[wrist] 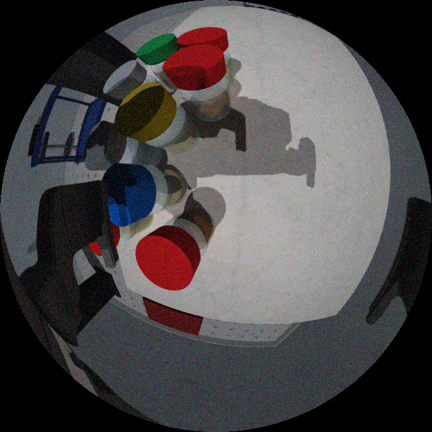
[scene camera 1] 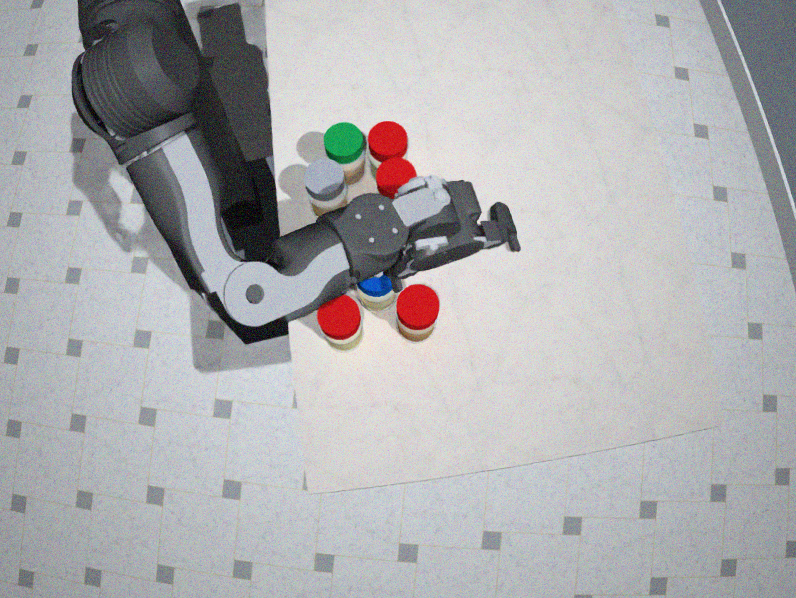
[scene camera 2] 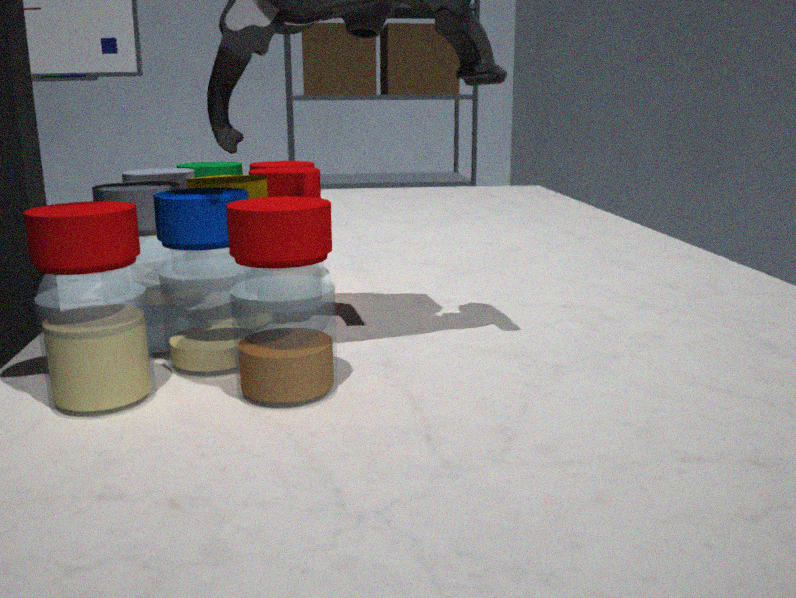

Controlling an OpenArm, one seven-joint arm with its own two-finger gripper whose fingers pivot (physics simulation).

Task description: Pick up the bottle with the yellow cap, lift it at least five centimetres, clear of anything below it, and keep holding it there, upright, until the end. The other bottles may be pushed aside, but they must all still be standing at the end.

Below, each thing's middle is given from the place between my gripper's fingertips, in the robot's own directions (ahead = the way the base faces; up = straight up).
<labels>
The yellow-capped bottle [scene camera 2: 256, 186] is 10 cm below my hand, 9 cm to the left of it and 8 cm behind it. Also, from my hand: blue-capped bottle [scene camera 2: 196, 274] 10 cm below, 9 cm behind, 1 cm to the left; then green-capped bottle [scene camera 1: 343, 142] 21 cm to the left, 10 cm below, 9 cm behind.
</labels>
